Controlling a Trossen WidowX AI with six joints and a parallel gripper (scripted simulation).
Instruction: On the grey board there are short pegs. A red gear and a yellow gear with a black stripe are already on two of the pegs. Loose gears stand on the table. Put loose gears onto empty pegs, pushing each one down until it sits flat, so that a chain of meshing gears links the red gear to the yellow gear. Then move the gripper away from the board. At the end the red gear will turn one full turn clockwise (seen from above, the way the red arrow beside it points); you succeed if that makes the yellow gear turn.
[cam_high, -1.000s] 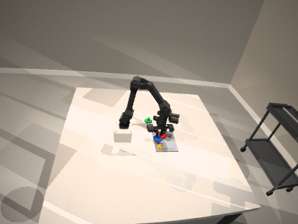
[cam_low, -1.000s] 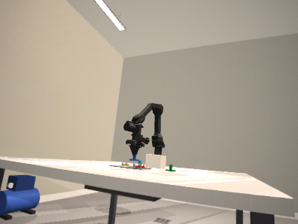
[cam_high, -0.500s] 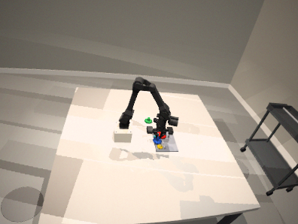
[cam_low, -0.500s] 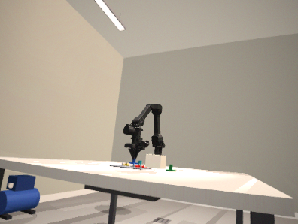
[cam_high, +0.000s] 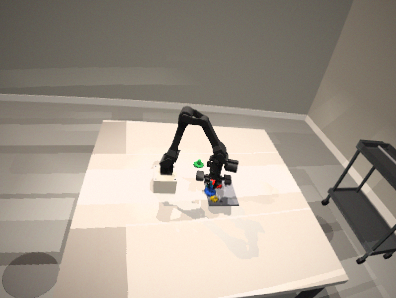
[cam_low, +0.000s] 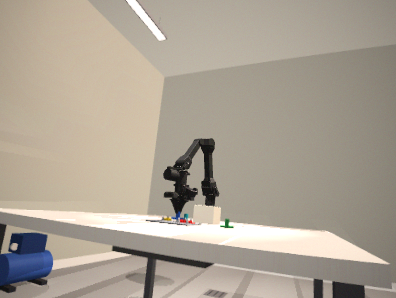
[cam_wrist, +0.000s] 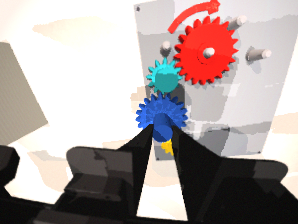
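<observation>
The blue gear lies 10 mm below my gripper tip. The rest, counted from my gripper tip: yellow gear 20 mm ahead, 50 mm to the right, 30 mm below; then cyan gear 10 mm ahead, 50 mm to the left, 20 mm below; then red gear 50 mm ahead, 70 mm to the left, 30 mm below.
</observation>
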